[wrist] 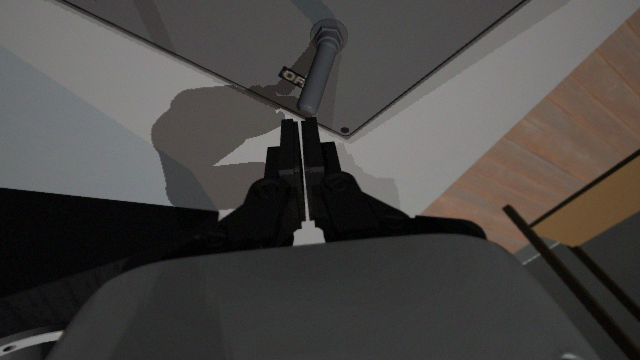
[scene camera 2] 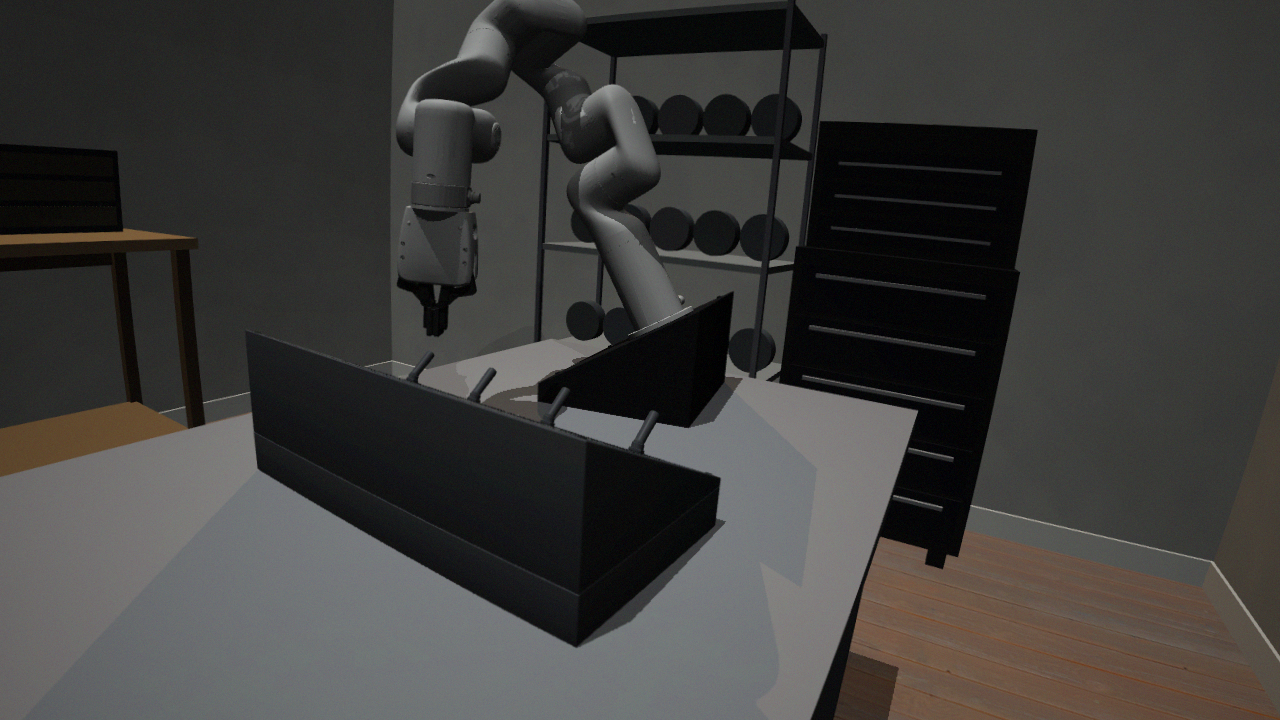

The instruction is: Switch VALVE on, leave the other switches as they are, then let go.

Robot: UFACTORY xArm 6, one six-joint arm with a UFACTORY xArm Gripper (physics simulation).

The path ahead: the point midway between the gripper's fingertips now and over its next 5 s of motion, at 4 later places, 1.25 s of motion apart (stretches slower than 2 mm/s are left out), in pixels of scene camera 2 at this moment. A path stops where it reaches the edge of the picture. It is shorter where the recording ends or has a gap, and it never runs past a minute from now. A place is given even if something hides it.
The gripper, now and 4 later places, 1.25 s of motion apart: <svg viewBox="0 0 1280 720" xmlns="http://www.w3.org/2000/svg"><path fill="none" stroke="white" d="M435 334L450 357L442 365L440 363L446 340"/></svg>
